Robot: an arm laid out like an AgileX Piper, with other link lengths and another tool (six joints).
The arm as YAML. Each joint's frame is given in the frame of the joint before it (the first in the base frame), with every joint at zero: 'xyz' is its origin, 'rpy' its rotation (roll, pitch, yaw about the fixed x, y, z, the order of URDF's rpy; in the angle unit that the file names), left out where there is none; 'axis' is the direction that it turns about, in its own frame. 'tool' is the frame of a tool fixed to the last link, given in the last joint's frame.
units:
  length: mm
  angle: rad
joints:
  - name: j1
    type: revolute
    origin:
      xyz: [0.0, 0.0, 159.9]
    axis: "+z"
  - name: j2
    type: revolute
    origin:
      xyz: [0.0, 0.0, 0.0]
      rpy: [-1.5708, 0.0, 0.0]
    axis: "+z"
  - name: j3
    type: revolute
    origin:
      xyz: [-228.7, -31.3, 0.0]
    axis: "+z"
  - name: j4
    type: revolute
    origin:
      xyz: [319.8, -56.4, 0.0]
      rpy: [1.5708, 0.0, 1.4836]
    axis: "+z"
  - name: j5
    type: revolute
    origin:
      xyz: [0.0, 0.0, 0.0]
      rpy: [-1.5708, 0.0, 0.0]
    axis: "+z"
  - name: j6
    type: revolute
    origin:
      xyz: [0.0, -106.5, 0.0]
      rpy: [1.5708, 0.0, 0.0]
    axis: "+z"
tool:
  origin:
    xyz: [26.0, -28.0, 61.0]
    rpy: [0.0, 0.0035, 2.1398]
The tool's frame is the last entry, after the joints.
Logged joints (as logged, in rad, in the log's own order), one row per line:
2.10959 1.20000 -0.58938 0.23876 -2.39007 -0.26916
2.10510 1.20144 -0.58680 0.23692 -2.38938 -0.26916
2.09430 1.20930 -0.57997 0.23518 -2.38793 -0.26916
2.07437 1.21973 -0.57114 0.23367 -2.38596 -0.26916
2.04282 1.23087 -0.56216 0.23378 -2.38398 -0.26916
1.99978 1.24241 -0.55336 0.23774 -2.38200 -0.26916
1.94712 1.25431 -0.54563 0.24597 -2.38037 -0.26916
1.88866 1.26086 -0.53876 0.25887 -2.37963 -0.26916
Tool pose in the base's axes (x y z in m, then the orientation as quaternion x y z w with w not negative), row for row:
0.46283 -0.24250 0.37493 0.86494 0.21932 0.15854 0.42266
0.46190 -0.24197 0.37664 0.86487 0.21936 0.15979 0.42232
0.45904 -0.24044 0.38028 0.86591 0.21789 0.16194 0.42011
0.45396 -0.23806 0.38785 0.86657 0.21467 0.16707 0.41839
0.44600 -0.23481 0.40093 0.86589 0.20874 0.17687 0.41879
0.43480 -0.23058 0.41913 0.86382 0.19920 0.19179 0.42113
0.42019 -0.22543 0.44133 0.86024 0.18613 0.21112 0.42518
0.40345 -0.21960 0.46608 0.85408 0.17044 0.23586 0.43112
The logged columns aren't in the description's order. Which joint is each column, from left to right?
Columns, left to right: j2, j5, j4, j6, j3, j1.
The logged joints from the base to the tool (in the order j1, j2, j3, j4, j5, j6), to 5 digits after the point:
-0.26916 2.10959 -2.39007 -0.58938 1.20000 0.23876
-0.26916 2.10510 -2.38938 -0.58680 1.20144 0.23692
-0.26916 2.09430 -2.38793 -0.57997 1.20930 0.23518
-0.26916 2.07437 -2.38596 -0.57114 1.21973 0.23367
-0.26916 2.04282 -2.38398 -0.56216 1.23087 0.23378
-0.26916 1.99978 -2.38200 -0.55336 1.24241 0.23774
-0.26916 1.94712 -2.38037 -0.54563 1.25431 0.24597
-0.26916 1.88866 -2.37963 -0.53876 1.26086 0.25887

